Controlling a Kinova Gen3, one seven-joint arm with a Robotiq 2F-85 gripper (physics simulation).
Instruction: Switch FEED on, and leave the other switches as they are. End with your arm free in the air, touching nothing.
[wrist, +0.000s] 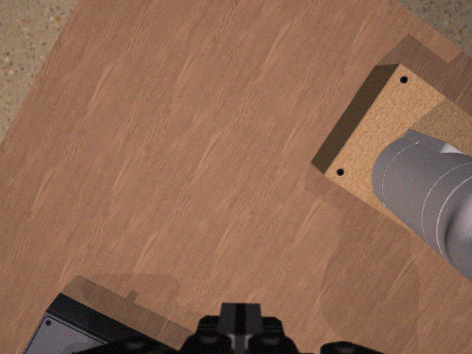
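Where they show: gripper, fingertip midpoint: (240, 329); arm's base at its link origin: (409, 175).
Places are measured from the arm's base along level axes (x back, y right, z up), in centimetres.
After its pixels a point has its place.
My gripper (240, 329) {y 19.3, x -8.5, z 37.1 cm} is shut and empty, with its fingertips together at the bottom middle of the wrist view. The switch box (50, 336) {y 28.6, x -40.4, z -1.5 cm} shows in part at the bottom left, left of the gripper; one grey panel corner with a small screw and its black side face are in view. The FEED switch, the other switches and their labels do not show in the wrist view, so their positions cannot be told. Whether the gripper touches the box is hard to tell, as its dark linkage overlaps the box's edge in the picture.
A tan speckled block (380, 115) {y 6.9, x 4.1, z 0.3 cm} with two dark holes lies at the right on the wooden table top (175, 150) {y 25.5, x -12.1, z -8.7 cm}. A large grey rounded body (410, 175) {y 4.3, x -0.2, z 9.6 cm}, which looks like part of the arm, covers part of it. Speckled floor (25, 45) shows beyond the table's edge at the upper left.
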